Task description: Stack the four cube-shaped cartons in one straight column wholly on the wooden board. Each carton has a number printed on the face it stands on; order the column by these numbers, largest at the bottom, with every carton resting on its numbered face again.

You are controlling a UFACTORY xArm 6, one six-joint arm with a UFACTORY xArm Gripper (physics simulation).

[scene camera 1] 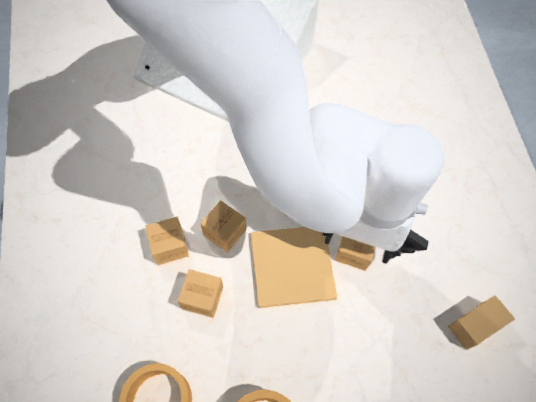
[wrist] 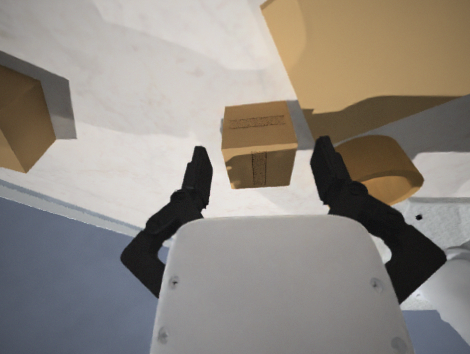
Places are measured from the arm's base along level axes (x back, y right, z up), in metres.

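Where they show: gripper, between the fingertips: (scene camera 1: 357, 244) (wrist: 259, 153); arm's base, origin of its link: (wrist: 439, 273).
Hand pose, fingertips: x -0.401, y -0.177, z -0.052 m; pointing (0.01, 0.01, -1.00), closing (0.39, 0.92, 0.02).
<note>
Each offset is from my fingertips to the top centre of the thing. "*": to the spot under its first point.
One cube-shaped carton @[dz +0.016, dx +0.000, dy -0.001 m] (scene camera 1: 356, 253) (wrist: 260, 131) stands on the table close beside the right edge of the wooden board @[dz -0.022, dx -0.018, dy +0.100 m] (scene camera 1: 294, 270) (wrist: 380, 50). My gripper (scene camera 1: 357, 248) (wrist: 259, 153) is open around this carton, with a gap on each side of it in the wrist view. The arm hides part of the carton in the scene view. Three more cube-shaped cartons stand apart left of the board: one at the far left (scene camera 1: 167, 240), one turned at an angle @[dz +0.016, dx +0.046, dy +0.205 m] (scene camera 1: 223, 226) near the board, and one lower down @[dz +0.016, dx -0.059, dy +0.242 m] (scene camera 1: 201, 293). The bottom faces and their numbers are hidden.
An oblong box @[dz +0.011, dx -0.125, dy -0.164 m] (scene camera 1: 482, 322) (wrist: 25, 120) lies at the lower right of the scene view. A wooden ring @[dz +0.010, dx +0.101, dy +0.076 m] (wrist: 372, 155) is close to the right finger in the wrist view. Two more rings, one at the lower left (scene camera 1: 156, 369) and one at the bottom edge @[* dz +0.020, dx -0.208, dy +0.157 m] (scene camera 1: 264, 395), lie on the table.
</note>
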